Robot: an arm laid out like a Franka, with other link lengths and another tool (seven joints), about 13 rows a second.
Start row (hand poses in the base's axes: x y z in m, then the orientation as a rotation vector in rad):
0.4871, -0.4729, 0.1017, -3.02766, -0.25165, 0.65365
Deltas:
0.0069, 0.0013, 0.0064, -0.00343, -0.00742, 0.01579
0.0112, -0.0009, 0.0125, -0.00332, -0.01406, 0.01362
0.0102, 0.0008, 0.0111, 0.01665, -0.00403, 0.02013
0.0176, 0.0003, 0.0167, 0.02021, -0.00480, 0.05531
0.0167, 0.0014, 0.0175, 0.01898, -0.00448, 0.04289
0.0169, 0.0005, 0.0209, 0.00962, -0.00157, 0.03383
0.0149, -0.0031, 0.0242, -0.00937, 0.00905, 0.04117
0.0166, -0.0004, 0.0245, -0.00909, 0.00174, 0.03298
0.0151, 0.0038, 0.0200, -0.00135, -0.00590, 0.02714
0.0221, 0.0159, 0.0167, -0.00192, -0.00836, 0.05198
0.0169, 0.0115, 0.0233, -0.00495, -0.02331, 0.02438
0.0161, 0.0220, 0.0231, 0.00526, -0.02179, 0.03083
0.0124, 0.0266, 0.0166, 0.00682, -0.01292, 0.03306
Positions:
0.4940, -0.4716, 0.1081, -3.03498, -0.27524, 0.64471
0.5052, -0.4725, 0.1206, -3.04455, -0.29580, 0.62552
0.5154, -0.4717, 0.1317, -3.03102, -0.33045, 0.61488
0.5330, -0.4714, 0.1484, -3.01376, -0.41936, 0.60378
0.5497, -0.4700, 0.1659, -2.99584, -0.48829, 0.59244
0.5666, -0.4695, 0.1868, -2.98482, -0.54136, 0.58846
0.5815, -0.4726, 0.2110, -2.98491, -0.60242, 0.60890
0.5981, -0.4730, 0.2355, -2.98819, -0.65177, 0.61795
0.6132, -0.4692, 0.2555, -2.98835, -0.69367, 0.61149
0.6353, -0.4533, 0.2722, 2.98417, 0.77378, -0.60249
0.6522, -0.4418, 0.2955, 2.96706, 0.80468, -0.56681
0.6683, -0.4198, 0.3186, 2.95457, 0.84983, -0.53085
0.6807, -0.3932, 0.3352, 2.94110, 0.89936, -0.50779

